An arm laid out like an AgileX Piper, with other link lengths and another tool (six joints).
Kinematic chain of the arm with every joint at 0, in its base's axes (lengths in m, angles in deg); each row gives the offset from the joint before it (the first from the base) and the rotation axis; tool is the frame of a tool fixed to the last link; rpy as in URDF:
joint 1: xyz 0 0 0.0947 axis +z
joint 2: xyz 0 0 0 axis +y
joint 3: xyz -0.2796 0 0.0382 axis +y
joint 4: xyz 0.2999 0 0.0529 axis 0.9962 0 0.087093
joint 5: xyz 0 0 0 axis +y
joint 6: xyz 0.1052 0 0.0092 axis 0.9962 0 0.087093
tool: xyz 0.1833 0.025 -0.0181 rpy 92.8 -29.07 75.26
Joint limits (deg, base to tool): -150..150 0..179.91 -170..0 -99.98..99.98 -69.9..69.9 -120..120
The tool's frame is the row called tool.
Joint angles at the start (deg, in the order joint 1, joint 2, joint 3, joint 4, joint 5, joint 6):
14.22, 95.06, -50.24, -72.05, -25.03, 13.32
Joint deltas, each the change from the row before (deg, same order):
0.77, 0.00, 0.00, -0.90, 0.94, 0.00
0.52, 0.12, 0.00, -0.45, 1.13, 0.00
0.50, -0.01, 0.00, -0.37, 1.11, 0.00
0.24, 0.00, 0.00, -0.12, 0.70, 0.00
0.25, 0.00, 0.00, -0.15, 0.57, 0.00
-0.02, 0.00, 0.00, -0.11, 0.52, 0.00
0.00, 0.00, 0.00, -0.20, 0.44, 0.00
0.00, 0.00, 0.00, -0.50, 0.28, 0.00
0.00, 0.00, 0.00, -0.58, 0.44, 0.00
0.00, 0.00, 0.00, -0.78, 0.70, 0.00
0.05, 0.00, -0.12, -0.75, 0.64, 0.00
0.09, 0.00, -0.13, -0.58, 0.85, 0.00
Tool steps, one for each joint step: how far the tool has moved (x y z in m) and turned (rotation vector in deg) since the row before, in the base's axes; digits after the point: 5 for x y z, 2 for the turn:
-0.00263, 0.00210, -0.00322, -1.30, -0.05, 0.66
-0.00098, -0.00077, -0.00399, -1.12, 0.16, -0.02
-0.00066, -0.00084, -0.00255, -1.01, 0.03, -0.08
-0.00002, -0.00114, -0.00148, -0.56, 0.04, -0.20
-0.00027, -0.00051, -0.00124, -0.49, 0.02, -0.07
0.00075, -0.00252, -0.00108, -0.43, 0.02, -0.33
0.00048, -0.00205, -0.00101, -0.44, -0.01, -0.20
0.00002, -0.00148, -0.00100, -0.55, -0.09, 0.11
0.00021, -0.00225, -0.00133, -0.72, -0.10, 0.05
0.00047, -0.00354, -0.00190, -1.04, -0.13, -0.02
0.00100, -0.00265, -0.00073, -0.94, -0.25, 0.05
0.00136, -0.00320, -0.00073, -0.95, -0.22, -0.18

